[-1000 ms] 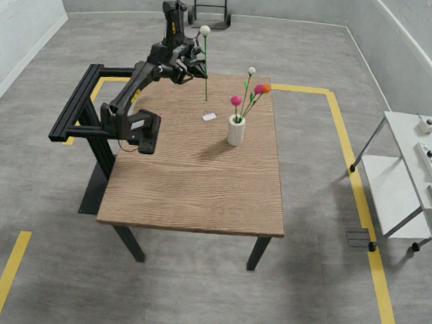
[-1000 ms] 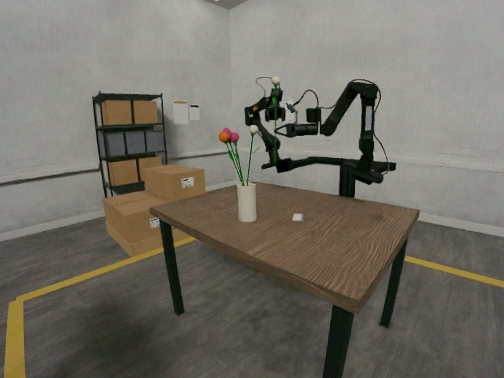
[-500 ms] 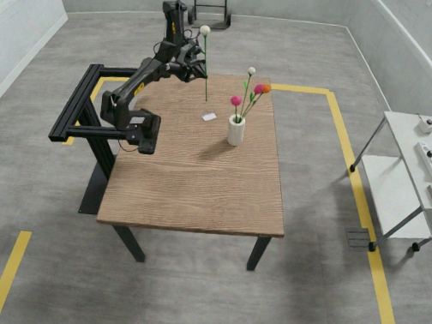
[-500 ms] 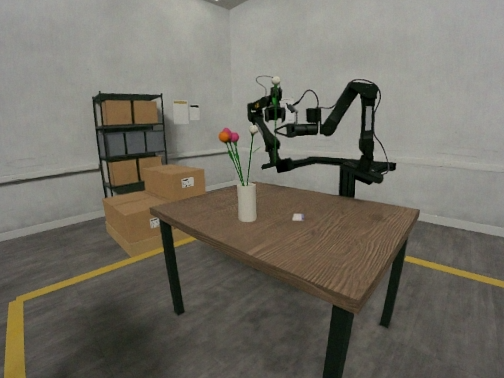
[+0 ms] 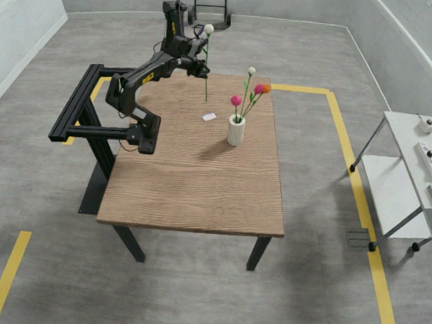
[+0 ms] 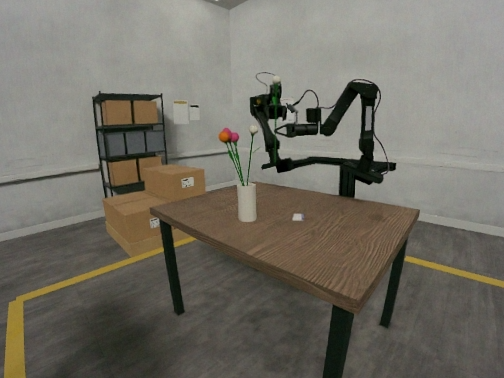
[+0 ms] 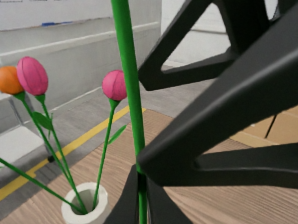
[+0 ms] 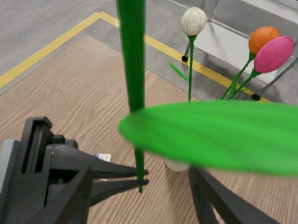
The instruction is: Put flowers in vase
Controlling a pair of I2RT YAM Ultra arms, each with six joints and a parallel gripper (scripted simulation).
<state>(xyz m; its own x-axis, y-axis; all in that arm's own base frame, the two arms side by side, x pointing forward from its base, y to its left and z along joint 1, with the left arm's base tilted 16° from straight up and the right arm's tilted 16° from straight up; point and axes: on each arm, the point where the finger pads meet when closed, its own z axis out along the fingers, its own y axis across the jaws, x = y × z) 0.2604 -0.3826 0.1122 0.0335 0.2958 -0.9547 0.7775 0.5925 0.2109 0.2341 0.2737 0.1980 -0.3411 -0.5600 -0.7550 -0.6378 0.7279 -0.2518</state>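
Right now my right hand is 27 cm short of the orange flower, 10 cm above it and 5 cm to the left of it. Also, from my right hand: small white card (45 cm below, 15 cm to the left, 2 cm ahead).
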